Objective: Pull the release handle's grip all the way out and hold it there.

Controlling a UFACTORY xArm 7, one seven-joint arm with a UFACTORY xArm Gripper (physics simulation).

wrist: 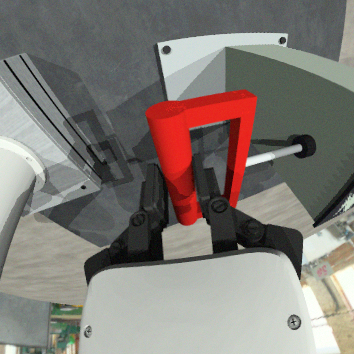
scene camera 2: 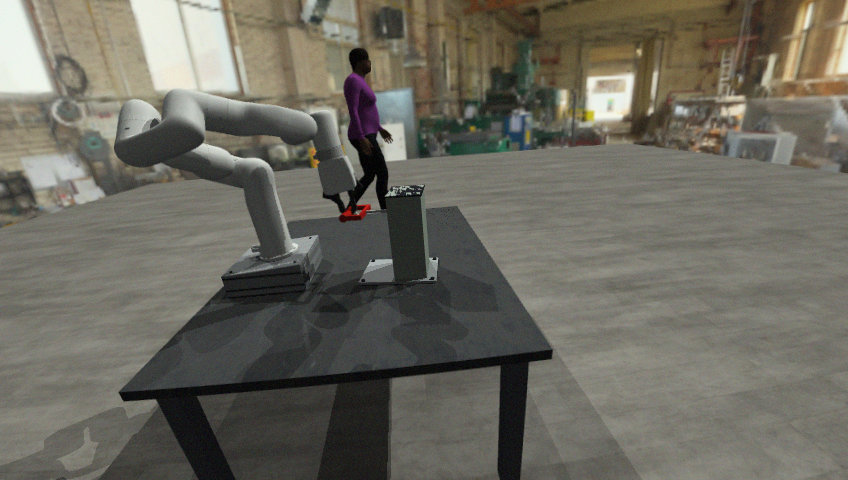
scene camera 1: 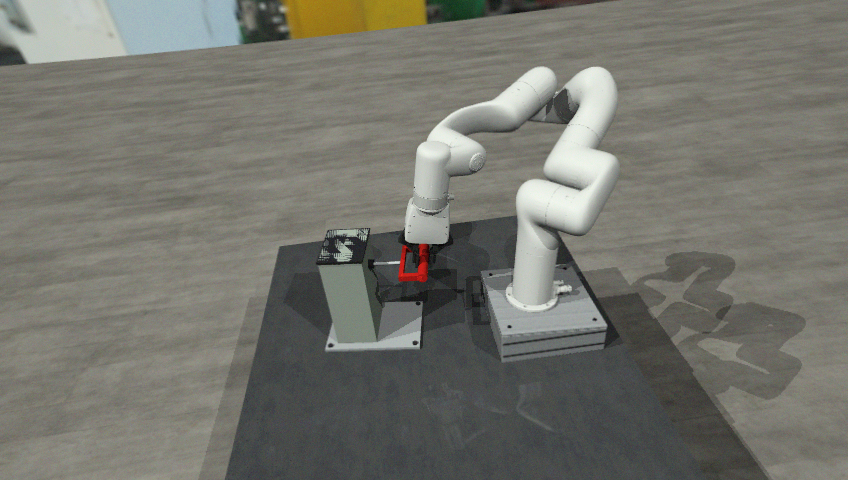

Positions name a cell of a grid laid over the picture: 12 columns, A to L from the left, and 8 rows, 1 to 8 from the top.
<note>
I see my gripper (scene camera 1: F5), a red release handle grip (scene camera 1: F5) and a light base plate (scene camera 1: F6).
The red release handle grip also shows in the wrist view (wrist: F3). My gripper shows as well in the wrist view (wrist: G4) and in scene camera 2 (scene camera 2: E4). The light base plate shows as well in the wrist view (wrist: G2) and in scene camera 2 (scene camera 2: F5).
</note>
